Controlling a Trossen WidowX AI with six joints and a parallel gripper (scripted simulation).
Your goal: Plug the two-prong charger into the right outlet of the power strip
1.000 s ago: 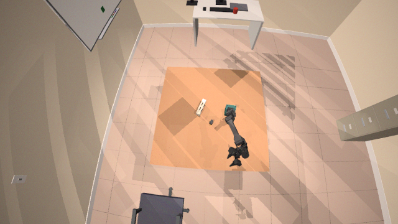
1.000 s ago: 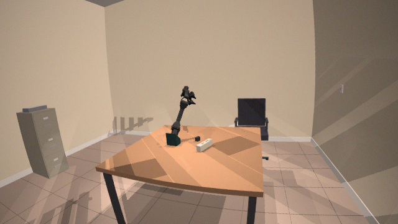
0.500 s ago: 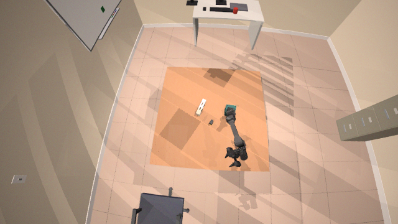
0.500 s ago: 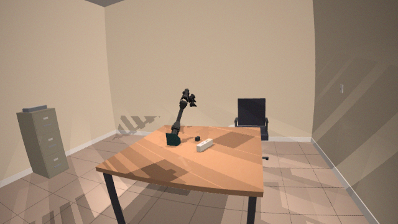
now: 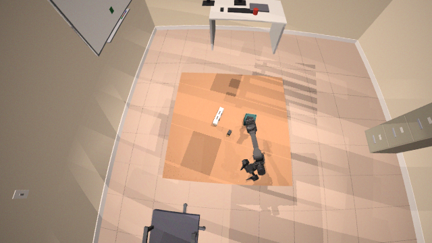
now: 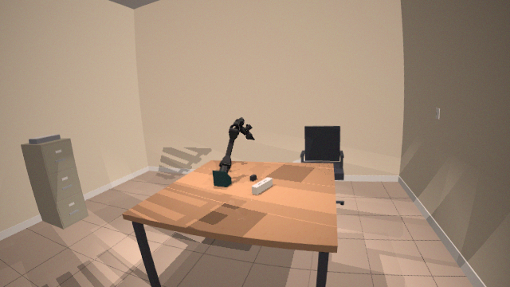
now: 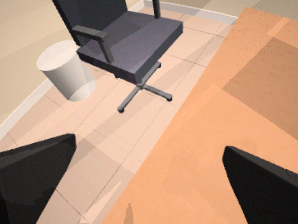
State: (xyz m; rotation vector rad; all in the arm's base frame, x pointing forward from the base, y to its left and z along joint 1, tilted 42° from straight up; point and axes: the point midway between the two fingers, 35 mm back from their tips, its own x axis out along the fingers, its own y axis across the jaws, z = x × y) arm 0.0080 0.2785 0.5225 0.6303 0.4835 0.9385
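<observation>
My gripper tip is now 41 cm to the left of the dark two-prong charger, 24 cm above it and 17 cm short of it.
</observation>
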